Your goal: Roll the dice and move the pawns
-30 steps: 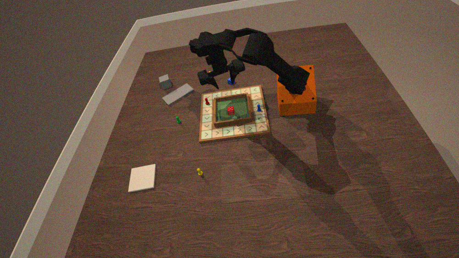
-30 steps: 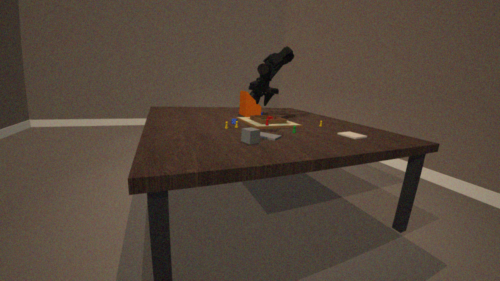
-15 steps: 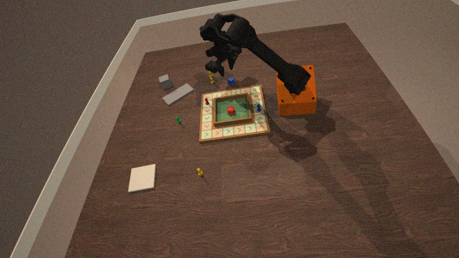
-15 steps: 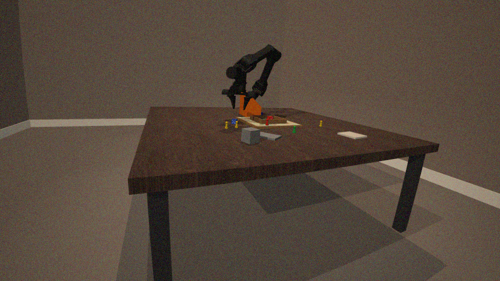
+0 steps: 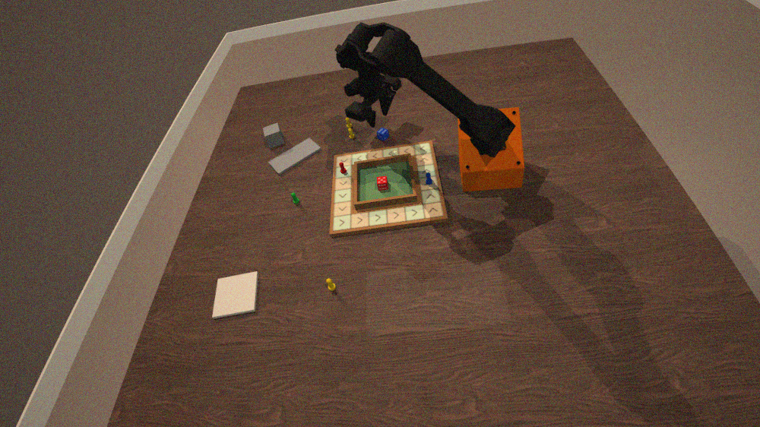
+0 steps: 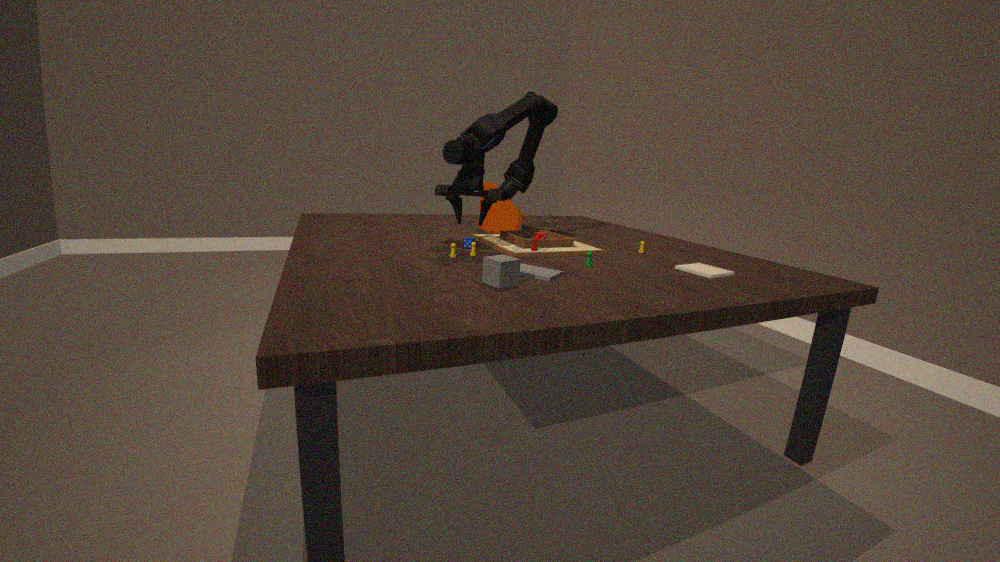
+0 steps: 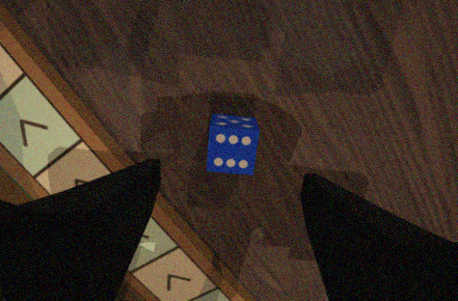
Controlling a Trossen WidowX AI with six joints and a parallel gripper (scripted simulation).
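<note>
The red pawn lies 12 cm ahead of my gripper tip, 13 cm to the left of it and 3 cm below it. Round my gripper tip: blue pawn: 11 cm behind, 23 cm to the left, 3 cm below; then green tray: 1 cm ahead, 21 cm to the left, 5 cm below; then grey slab: 27 cm ahead, 2 cm to the left, 6 cm below.
</note>
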